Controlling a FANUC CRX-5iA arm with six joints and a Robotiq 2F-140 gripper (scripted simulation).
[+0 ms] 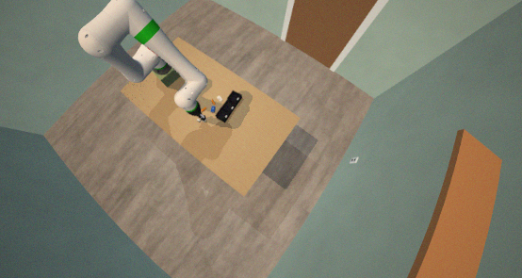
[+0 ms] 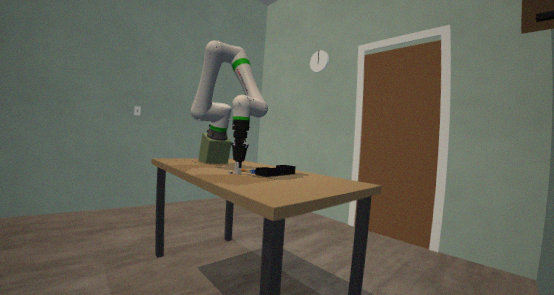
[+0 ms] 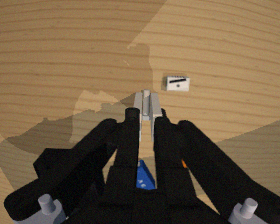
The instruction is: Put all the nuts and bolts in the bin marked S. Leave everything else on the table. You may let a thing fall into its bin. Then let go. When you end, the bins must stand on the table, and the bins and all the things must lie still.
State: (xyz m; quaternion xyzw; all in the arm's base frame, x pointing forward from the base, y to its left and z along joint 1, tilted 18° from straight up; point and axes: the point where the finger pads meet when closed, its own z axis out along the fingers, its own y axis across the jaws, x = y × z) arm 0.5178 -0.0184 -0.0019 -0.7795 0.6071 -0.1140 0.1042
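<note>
My gripper is now 5 cm short of the long black bin, 22 cm to the right of it and 1 cm above it. Round my hand: grey bolt (1 cm to the left, 3 cm below); white piece (6 cm behind, 21 cm to the left, 3 cm below); blue piece (2 cm behind, 10 cm to the left, 2 cm below).
</note>
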